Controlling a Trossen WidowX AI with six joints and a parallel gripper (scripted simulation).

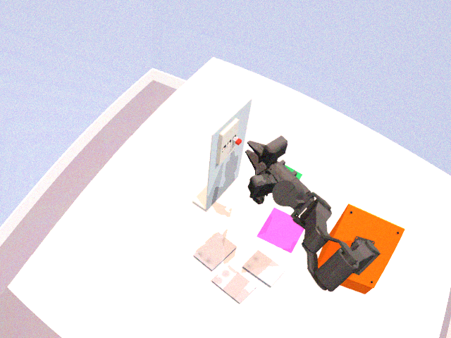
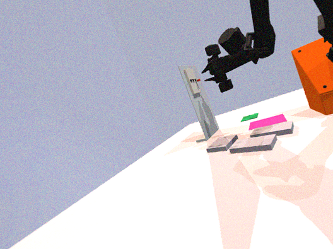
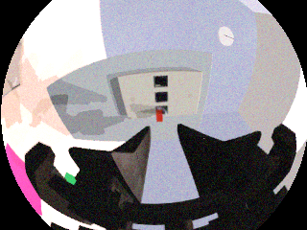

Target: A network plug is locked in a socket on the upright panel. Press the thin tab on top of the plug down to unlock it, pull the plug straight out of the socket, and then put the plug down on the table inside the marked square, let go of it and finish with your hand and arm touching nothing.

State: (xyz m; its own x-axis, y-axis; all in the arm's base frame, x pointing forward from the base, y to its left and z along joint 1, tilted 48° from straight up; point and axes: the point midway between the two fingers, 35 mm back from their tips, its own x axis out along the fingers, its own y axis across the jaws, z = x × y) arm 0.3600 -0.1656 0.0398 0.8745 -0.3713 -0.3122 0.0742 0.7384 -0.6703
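Now: the plug 40 mm ahead of my gripper tip and 10 mm to the right of it. From my gripper tip the other things lie so: grey upright panel: 60 mm ahead, 110 mm below; magenta square: 160 mm behind, 40 mm to the left, 260 mm below.
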